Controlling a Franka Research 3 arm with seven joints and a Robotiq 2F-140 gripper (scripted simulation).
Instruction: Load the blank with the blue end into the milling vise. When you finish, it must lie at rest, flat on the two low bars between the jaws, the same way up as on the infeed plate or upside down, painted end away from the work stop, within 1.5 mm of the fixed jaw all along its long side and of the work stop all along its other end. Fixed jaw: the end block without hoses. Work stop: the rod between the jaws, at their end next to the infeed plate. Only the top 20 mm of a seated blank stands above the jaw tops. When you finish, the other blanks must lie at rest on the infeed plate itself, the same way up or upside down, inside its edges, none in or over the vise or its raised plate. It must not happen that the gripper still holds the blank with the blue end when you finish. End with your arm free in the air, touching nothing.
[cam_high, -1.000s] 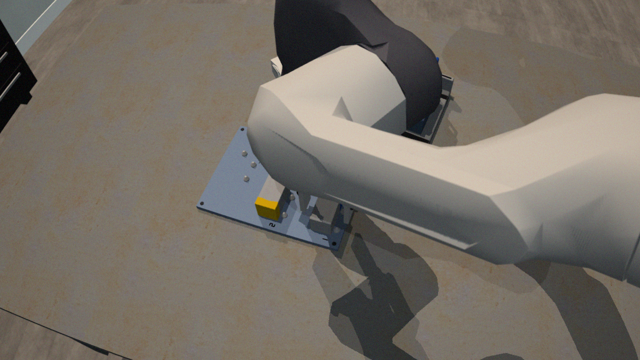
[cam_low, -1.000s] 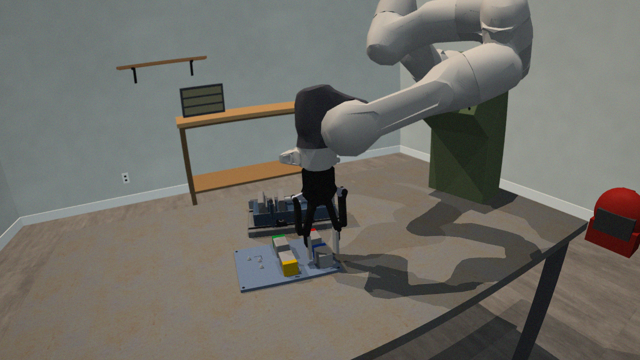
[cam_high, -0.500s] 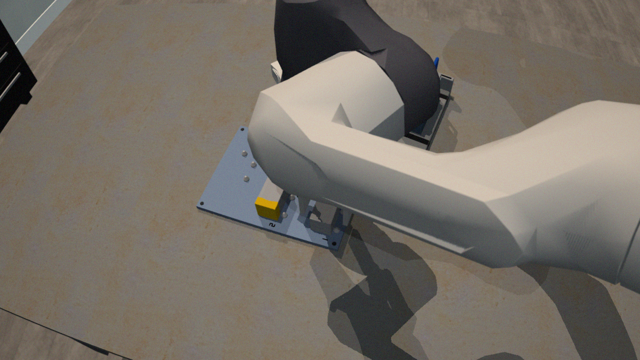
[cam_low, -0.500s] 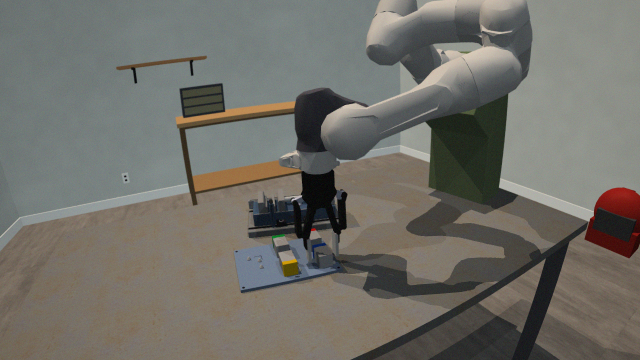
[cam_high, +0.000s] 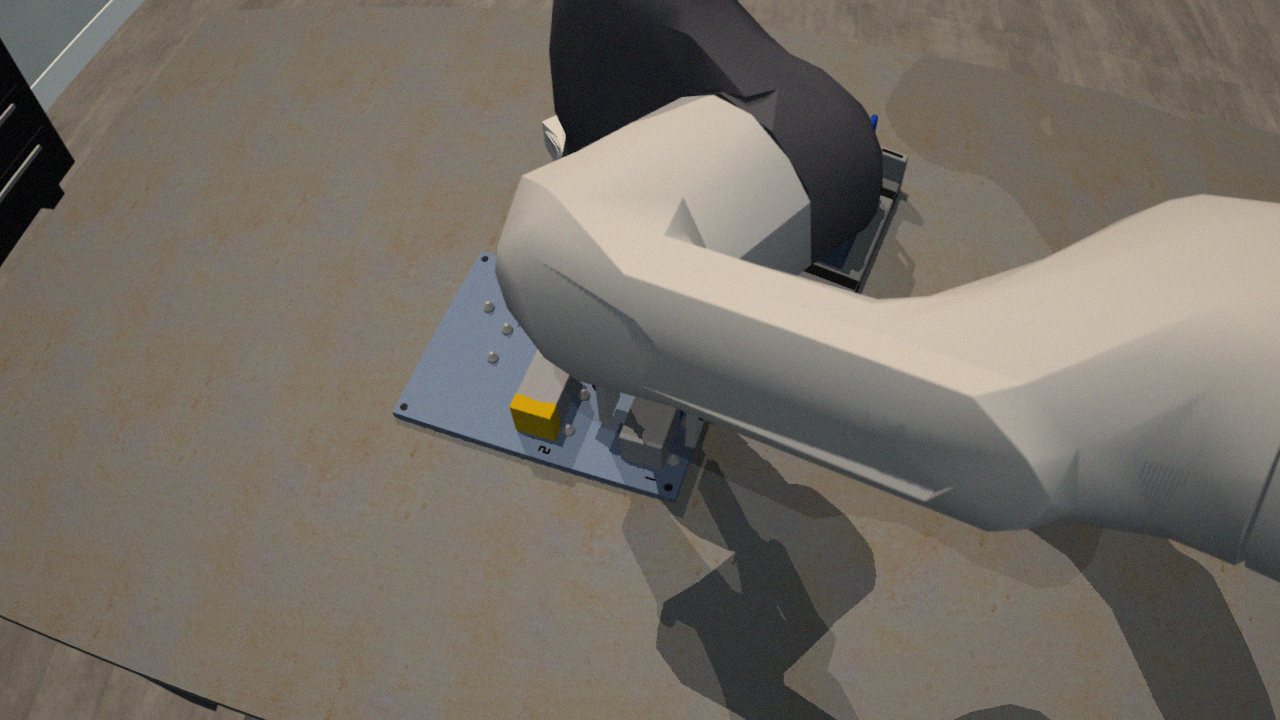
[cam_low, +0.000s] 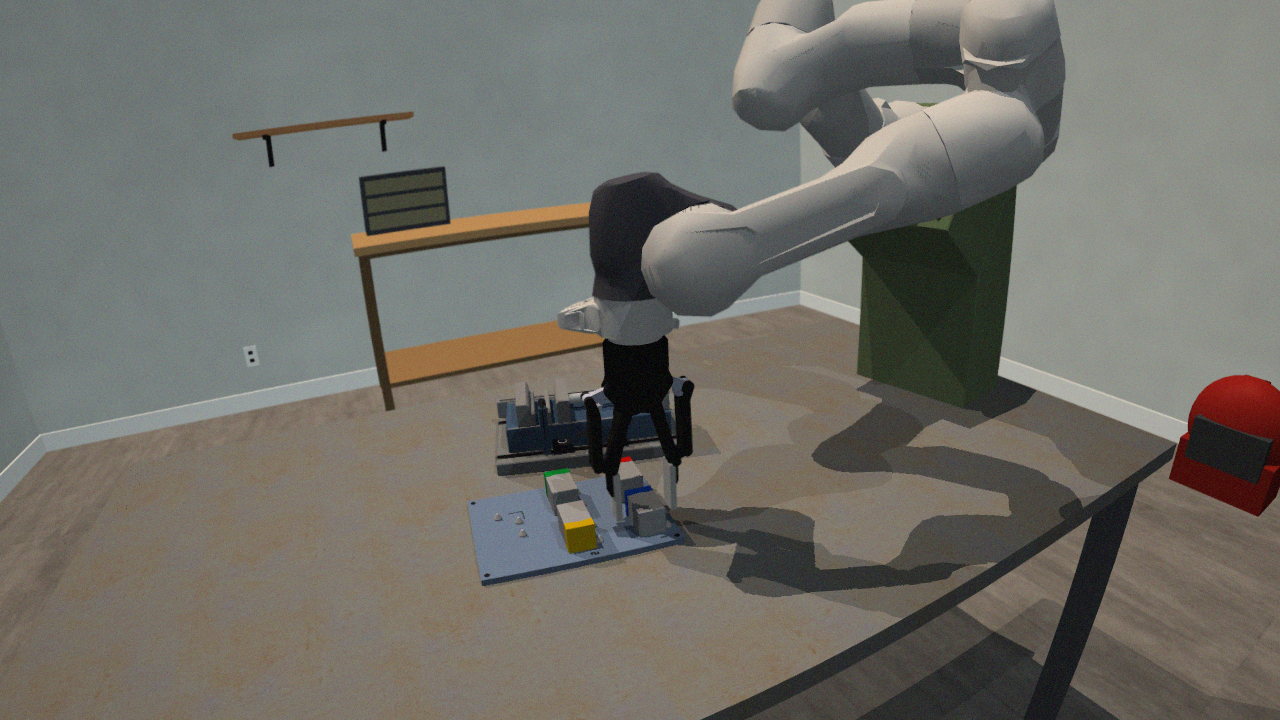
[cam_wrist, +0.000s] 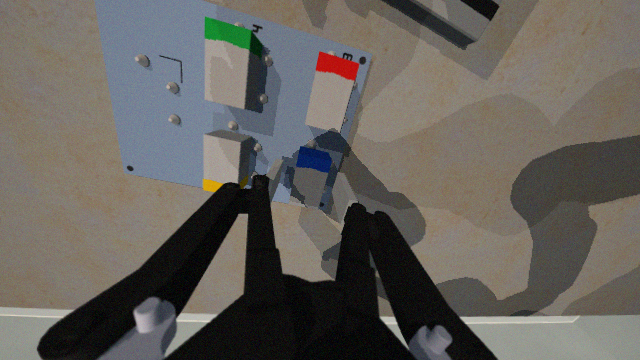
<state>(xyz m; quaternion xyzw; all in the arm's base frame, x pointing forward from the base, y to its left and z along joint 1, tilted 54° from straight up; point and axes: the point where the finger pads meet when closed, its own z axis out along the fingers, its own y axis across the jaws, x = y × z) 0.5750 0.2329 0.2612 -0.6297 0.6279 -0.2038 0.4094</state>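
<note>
My gripper is now 3 cm above the blue-ended blank. From my hand the other things lie so: red-ended blank 9 cm to the right, 3 cm below, 2 cm ahead; infeed plate 10 cm ahead, 5 cm below, 2 cm to the right; yellow-ended blank 9 cm ahead, 3 cm below, 2 cm to the left.
</note>
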